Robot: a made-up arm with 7 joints.
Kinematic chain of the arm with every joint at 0, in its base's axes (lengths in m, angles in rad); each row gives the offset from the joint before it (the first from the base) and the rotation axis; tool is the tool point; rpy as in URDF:
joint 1: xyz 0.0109 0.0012 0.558 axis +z
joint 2: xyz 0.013 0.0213 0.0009 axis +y
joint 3: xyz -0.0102 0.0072 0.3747 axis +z
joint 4: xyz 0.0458 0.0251 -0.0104 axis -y
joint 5: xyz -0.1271 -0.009 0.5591 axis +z
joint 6: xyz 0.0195 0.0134 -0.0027 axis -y
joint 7: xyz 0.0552 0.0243 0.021 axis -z
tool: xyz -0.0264 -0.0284 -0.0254 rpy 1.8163 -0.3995 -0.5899
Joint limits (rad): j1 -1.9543..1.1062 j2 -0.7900..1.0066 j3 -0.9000..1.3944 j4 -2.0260..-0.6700 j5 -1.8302..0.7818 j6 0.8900..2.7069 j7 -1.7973..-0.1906
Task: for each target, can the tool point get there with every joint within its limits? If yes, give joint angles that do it. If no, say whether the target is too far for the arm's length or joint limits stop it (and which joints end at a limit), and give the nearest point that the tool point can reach.
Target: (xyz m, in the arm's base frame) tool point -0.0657 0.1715 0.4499
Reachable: no: joint limits stop it (at a limit: joint 1, joint 2, joint 4, joint 6, joint 7) | nearest point -0.1447 0.5514 0.2542 | short by 0.435 m
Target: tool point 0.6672 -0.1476 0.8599
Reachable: yes | joints -0.9554 -0.0604 0.6891 -1.9033 -0.9124 1.5970 -0.8622
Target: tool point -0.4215 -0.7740 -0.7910
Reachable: no: too far | nearest point -0.2275 -0.5073 0.1051 | short by 0.955 m
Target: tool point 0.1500 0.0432 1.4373
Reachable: yes | joints -1.1885 -0.6350 0.2089 -1.1107 -0.2883 1.1552 -0.5594
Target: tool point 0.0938 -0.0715 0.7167
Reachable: no: joint limits stop it (at a limit: joint 2, joint 4, joint 6, joint 7) | nearest point 0.3174 -0.2676 1.0131 | short by 0.420 m
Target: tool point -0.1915 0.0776 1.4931
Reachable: yes | joints -1.2673 -0.5919 -0.4394 -0.8823 -1.3988 1.5890 -1.2247
